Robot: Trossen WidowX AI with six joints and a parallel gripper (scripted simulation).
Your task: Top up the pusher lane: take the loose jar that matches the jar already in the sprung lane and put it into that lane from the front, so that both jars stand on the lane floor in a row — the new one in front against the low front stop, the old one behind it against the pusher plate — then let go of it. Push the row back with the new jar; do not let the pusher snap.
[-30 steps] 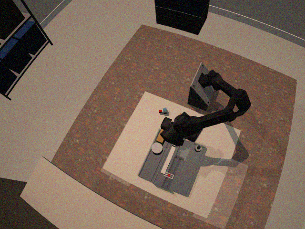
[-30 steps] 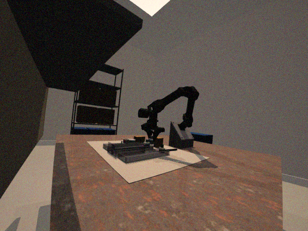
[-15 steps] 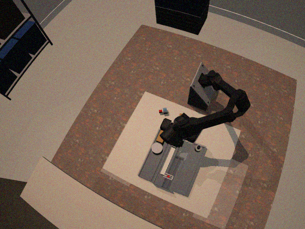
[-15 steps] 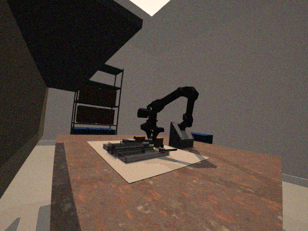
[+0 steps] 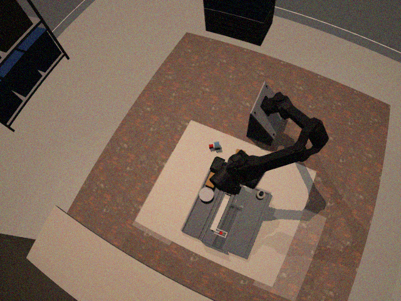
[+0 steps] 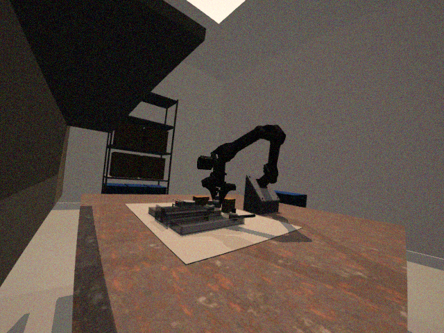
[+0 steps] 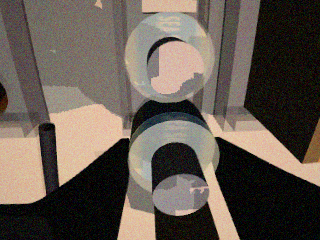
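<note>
My gripper tip is now 80 mm to the left of the orange box, 40 mm short of it and 10 mm above it. From my gripper tip the other things lie so: grey disc (110 mm ahead, 70 mm to the right, 20 mm below); then grey lane rack (170 mm ahead, 30 mm to the left, 30 mm below); then dark rod (100 mm to the left, 90 mm behind, 50 mm below).
</note>
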